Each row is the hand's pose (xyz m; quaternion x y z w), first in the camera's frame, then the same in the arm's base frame.
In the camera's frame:
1: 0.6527 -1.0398 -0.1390 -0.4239 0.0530 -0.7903 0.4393
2: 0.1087 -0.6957 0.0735 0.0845 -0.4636 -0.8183 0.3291
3: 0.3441 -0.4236 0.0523 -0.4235 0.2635 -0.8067 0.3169
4: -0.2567 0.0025 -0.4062 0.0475 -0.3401 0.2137 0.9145
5: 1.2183 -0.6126 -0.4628 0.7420 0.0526 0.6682 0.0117
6: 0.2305 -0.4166 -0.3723 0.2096 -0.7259 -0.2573 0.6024
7: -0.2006 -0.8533 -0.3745 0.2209 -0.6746 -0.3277 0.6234
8: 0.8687 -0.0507 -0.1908 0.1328 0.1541 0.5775 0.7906
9: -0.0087 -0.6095 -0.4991 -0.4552 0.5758 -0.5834 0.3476
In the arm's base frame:
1: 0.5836 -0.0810 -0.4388 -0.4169 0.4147 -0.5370 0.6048
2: 0.2369 -0.1565 0.1388 0.0324 -0.0168 -0.8922 0.4501
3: 0.4363 0.1301 0.2285 -0.4849 0.5772 -0.4841 0.4442
4: -0.3013 0.5074 0.4862 0.4668 -0.1472 0.1320 0.8620
5: 0.9154 0.6159 -0.5459 -0.8276 0.1337 -0.4275 0.3383
6: 0.1209 0.3581 0.0240 0.4099 -0.3790 -0.4987 0.6630
7: -0.2632 -0.0978 -0.1211 0.4056 -0.3009 -0.5432 0.6708
8: 0.7726 0.7246 0.1468 0.5445 0.1328 0.6070 0.5634
9: -0.1552 0.2176 -0.0964 -0.4730 0.7765 -0.1586 0.3849

